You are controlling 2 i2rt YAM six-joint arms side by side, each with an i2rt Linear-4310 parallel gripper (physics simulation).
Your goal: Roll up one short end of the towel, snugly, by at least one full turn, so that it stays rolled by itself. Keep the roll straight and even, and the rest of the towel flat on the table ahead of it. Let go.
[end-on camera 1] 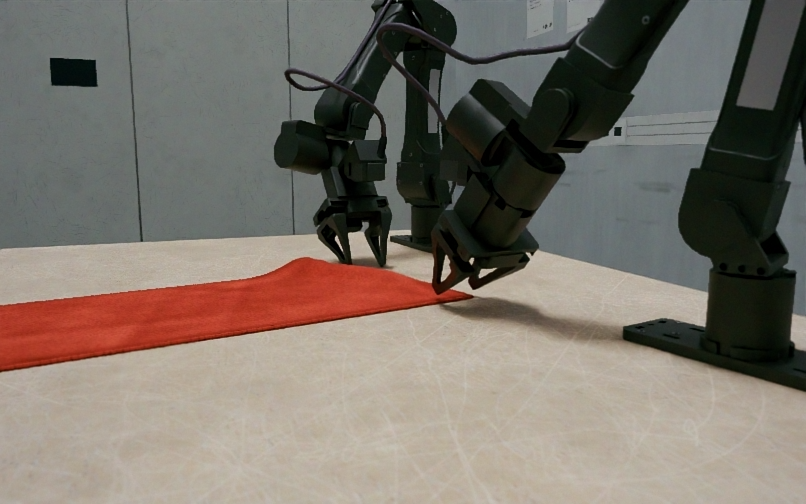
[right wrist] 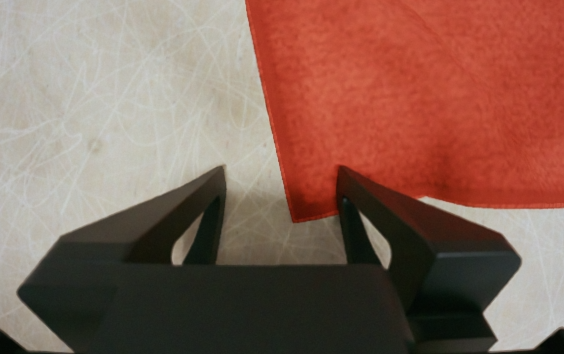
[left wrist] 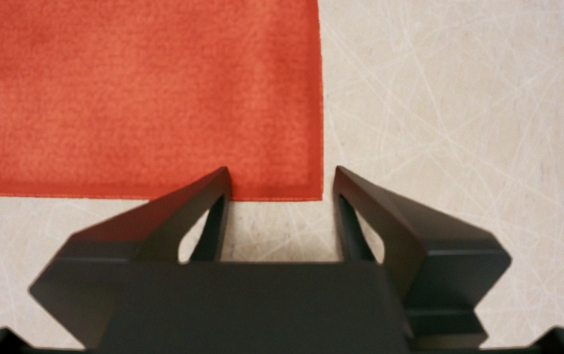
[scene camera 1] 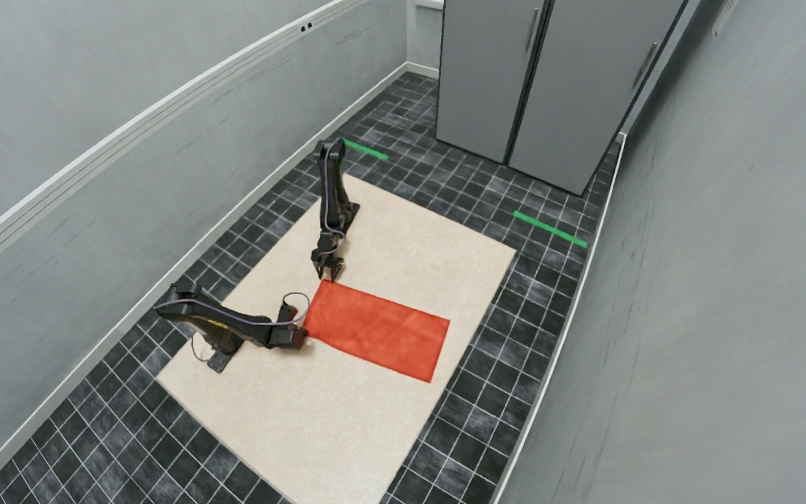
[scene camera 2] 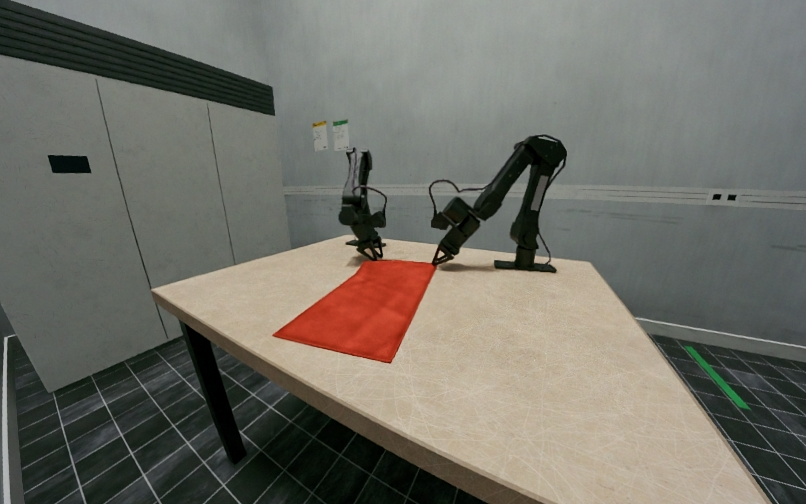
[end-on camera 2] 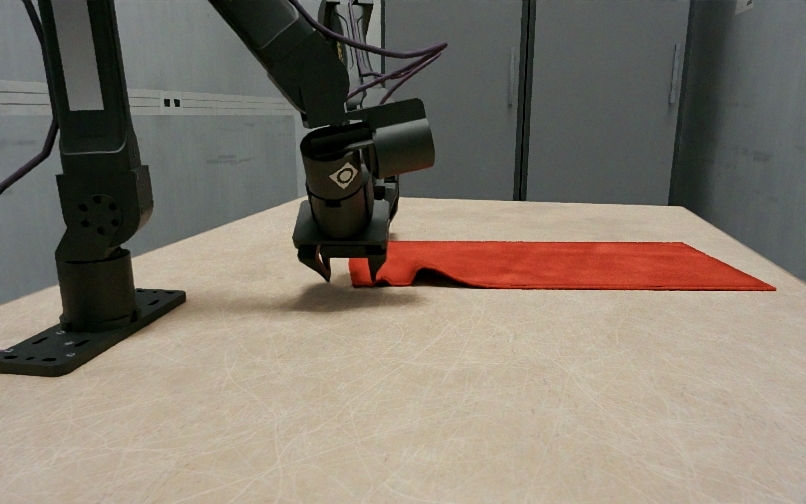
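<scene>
The red towel point(scene camera 1: 380, 332) point(scene camera 2: 362, 303) point(end-on camera 1: 178, 315) point(end-on camera 2: 564, 264) point(left wrist: 175, 100) point(right wrist: 400, 100) lies unrolled on the table, mostly flat. A low hump point(end-on camera 1: 306, 266) point(end-on camera 2: 436, 275) lifts its long edge near my right gripper. My left gripper point(scene camera 1: 326, 278) point(scene camera 2: 435, 263) point(end-on camera 1: 456, 290) point(left wrist: 281, 176) is open at one corner of the short end, one finger over the towel and one beside it. My right gripper point(scene camera 2: 375, 259) point(end-on camera 1: 364, 263) point(end-on camera 2: 350, 280) point(right wrist: 281, 177) is open at the other corner, which lies between its fingers. Its fingertips are hidden in scene camera 1.
The beige table point(scene camera 1: 380, 427) point(scene camera 2: 534, 356) point(end-on camera 1: 297, 416) point(end-on camera 2: 416, 386) extends around the towel. The left arm's base point(scene camera 2: 524, 266) point(end-on camera 1: 713, 350) and the right arm's base point(scene camera 1: 219, 360) point(end-on camera 2: 89, 332) stand behind the short end. A grey cabinet point(scene camera 1: 475, 77) stands beyond the table.
</scene>
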